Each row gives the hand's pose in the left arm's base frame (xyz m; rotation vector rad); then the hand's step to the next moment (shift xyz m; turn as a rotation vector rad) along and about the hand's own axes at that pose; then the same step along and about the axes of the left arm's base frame.
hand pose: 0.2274 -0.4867 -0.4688 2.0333 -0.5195 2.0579
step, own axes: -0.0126 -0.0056 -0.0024 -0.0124 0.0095 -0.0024
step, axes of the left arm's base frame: 0.0003 0.0073 -0.0119 -0.0055 -0.0065 -0.0133
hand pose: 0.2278 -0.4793 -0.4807 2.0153 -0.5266 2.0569
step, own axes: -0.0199 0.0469 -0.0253 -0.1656 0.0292 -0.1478
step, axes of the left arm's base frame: -0.0409 -0.0309 -0.0246 -0.1406 0.0477 -0.1676
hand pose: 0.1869 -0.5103 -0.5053 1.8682 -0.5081 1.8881
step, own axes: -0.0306 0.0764 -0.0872 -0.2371 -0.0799 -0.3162
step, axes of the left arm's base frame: -0.1148 -0.0182 -0.0293 -0.2230 0.2271 -0.2475
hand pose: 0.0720 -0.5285 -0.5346 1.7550 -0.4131 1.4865
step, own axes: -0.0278 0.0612 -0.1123 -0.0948 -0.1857 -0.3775
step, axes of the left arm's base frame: -0.1256 0.0365 -0.0037 -0.1552 0.3730 -0.1509
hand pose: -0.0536 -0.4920 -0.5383 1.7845 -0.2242 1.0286
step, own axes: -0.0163 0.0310 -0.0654 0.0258 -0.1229 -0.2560
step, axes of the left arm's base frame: -0.0630 0.0354 0.0166 -0.0513 0.2783 -0.0347
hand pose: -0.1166 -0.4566 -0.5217 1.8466 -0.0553 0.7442
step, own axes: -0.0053 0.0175 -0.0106 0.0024 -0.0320 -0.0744
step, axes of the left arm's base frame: -0.0158 0.0004 0.0141 -0.0204 0.0778 -0.0096
